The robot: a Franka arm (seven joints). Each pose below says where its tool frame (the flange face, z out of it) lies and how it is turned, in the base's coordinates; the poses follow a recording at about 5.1 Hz.
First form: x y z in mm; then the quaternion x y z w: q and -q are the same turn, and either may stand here.
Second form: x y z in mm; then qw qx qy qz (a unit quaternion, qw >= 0). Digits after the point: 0 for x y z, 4 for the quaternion.
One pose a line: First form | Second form
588 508 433 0.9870 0.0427 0.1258 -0.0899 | 588 508 433 0.0899 -0.9870 -0.0427 -0.1258
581 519 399 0.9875 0.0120 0.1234 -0.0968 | 581 519 399 0.0968 -0.9875 -0.0120 -0.1234
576 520 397 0.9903 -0.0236 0.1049 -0.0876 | 576 520 397 0.0876 -0.9903 0.0236 -0.1049
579 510 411 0.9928 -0.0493 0.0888 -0.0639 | 579 510 411 0.0639 -0.9928 0.0493 -0.0888
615 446 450 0.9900 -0.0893 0.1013 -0.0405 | 615 446 450 0.0405 -0.9900 0.0893 -0.1013
